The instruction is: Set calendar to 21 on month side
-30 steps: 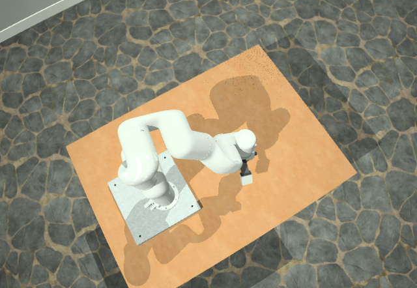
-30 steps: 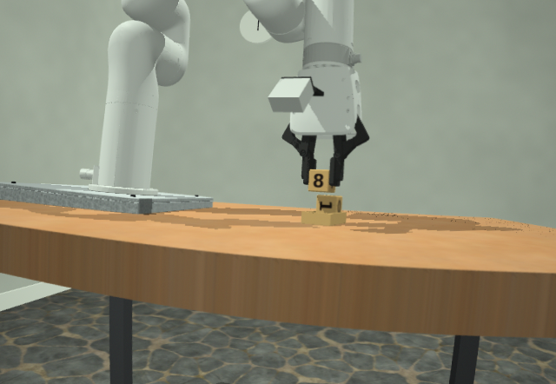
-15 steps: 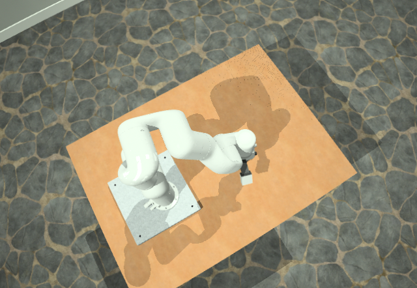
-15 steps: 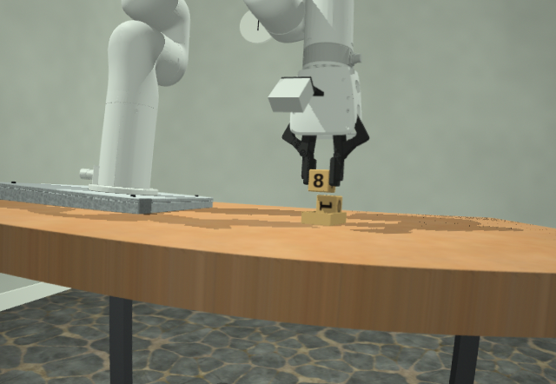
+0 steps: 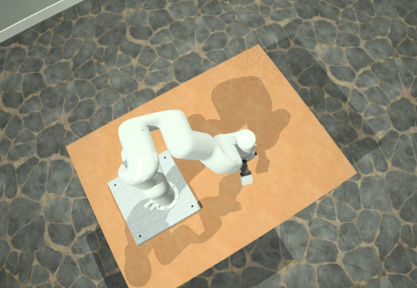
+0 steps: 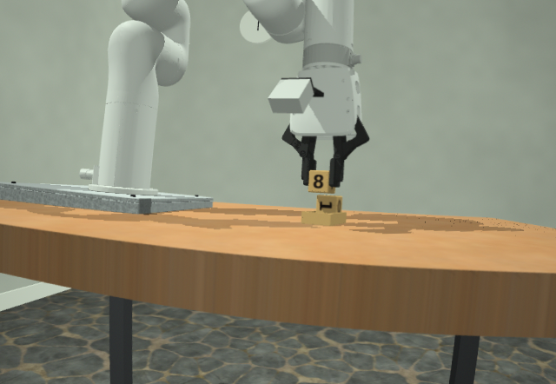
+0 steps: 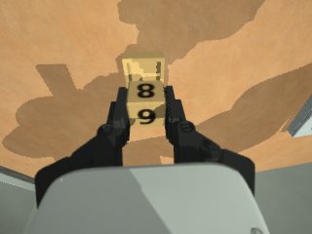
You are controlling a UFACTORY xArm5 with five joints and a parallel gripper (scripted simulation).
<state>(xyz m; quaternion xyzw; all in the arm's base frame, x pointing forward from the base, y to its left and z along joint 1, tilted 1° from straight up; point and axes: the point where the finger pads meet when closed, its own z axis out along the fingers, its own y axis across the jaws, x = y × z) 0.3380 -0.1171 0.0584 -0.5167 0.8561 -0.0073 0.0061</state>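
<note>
The wooden calendar tray lies 7 cm below my hand, 2 cm to the left of it and 1 cm ahead of it.
</note>
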